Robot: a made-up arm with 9 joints. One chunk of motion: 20 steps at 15 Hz.
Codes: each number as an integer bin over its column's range. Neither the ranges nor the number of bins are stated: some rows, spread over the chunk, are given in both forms.
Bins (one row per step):
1: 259 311 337 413 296 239
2: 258 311 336 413 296 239
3: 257 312 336 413 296 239
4: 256 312 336 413 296 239
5: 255 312 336 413 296 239
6: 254 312 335 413 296 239
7: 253 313 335 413 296 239
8: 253 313 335 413 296 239
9: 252 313 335 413 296 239
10: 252 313 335 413 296 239
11: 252 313 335 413 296 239
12: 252 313 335 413 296 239
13: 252 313 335 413 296 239
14: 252 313 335 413 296 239
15: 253 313 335 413 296 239
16: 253 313 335 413 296 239
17: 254 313 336 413 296 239
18: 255 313 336 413 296 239
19: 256 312 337 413 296 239
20: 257 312 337 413 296 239
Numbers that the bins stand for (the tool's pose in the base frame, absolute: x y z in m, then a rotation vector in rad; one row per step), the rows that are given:
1: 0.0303 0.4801 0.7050 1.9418 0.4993 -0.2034
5: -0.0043 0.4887 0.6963 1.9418 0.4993 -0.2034
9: -0.0303 0.4974 0.6877 1.9418 0.4993 -0.2034
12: -0.0303 0.4974 0.6877 1.9418 0.4993 -0.2034
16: -0.0216 0.4974 0.6877 1.9418 0.4993 -0.2034
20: 0.0130 0.4887 0.7050 1.9418 0.4993 -0.2034
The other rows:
2: 0.0216 0.4801 0.6963 1.9418 0.4993 -0.2034
3: 0.0130 0.4887 0.6963 1.9418 0.4993 -0.2034
4: 0.0043 0.4887 0.6963 1.9418 0.4993 -0.2034
6: -0.0130 0.4887 0.6877 1.9418 0.4993 -0.2034
7: -0.0216 0.4974 0.6877 1.9418 0.4993 -0.2034
8: -0.0216 0.4974 0.6877 1.9418 0.4993 -0.2034
10: -0.0303 0.4974 0.6877 1.9418 0.4993 -0.2034
11: -0.0303 0.4974 0.6877 1.9418 0.4993 -0.2034
13: -0.0303 0.4974 0.6877 1.9418 0.4993 -0.2034
14: -0.0303 0.4974 0.6877 1.9418 0.4993 -0.2034
15: -0.0216 0.4974 0.6877 1.9418 0.4993 -0.2034
17: -0.0130 0.4974 0.6963 1.9418 0.4993 -0.2034
18: -0.0043 0.4974 0.6963 1.9418 0.4993 -0.2034
19: 0.0043 0.4887 0.7050 1.9418 0.4993 -0.2034

